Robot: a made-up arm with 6 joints. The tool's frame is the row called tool.
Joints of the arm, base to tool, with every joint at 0 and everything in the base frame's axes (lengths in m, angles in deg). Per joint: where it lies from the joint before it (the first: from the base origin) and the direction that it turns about. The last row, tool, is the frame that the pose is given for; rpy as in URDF.
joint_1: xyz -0.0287 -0.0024 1.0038 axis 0 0 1
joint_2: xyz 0.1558 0.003 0.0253 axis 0 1 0
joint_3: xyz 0.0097 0.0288 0.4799 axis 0 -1 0
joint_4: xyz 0.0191 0.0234 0.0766 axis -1 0 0
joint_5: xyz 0.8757 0.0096 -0.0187 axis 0 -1 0
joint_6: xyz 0.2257 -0.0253 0.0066 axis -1 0 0
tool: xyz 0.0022 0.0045 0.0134 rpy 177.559 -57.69 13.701
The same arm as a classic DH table. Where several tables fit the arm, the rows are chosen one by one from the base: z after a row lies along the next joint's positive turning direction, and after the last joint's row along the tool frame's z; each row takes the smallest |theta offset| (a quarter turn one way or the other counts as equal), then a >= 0, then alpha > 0; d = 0 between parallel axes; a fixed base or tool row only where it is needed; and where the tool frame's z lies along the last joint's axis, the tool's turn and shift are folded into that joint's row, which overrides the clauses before.
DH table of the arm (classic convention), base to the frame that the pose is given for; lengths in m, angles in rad. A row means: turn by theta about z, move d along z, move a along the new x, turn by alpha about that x. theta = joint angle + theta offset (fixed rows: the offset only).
base (fixed): theta offset 0.0834  d 0  a -0.0288  alpha 0
joint_1: theta offset -0.0834  d 1.0291  a 0.1558  alpha -1.5708
joint_2: theta offset -1.5506  d 0  a 0.48  alpha 3.1416
joint_3: theta offset 0.0202  d -0.0552  a 0.0766  alpha -1.5708
joint_4: theta offset 0  d -0.8948  a -0.0187  alpha 1.5708
joint_5: theta offset 0  d 0.0157  a 0.0066  alpha -1.5708
joint_6: theta offset 1.2821  d -0.2451  a 0.0081  alpha -2.5507
tool (fixed): theta offset 1.2004  d -0.0208  a 0  alpha 0

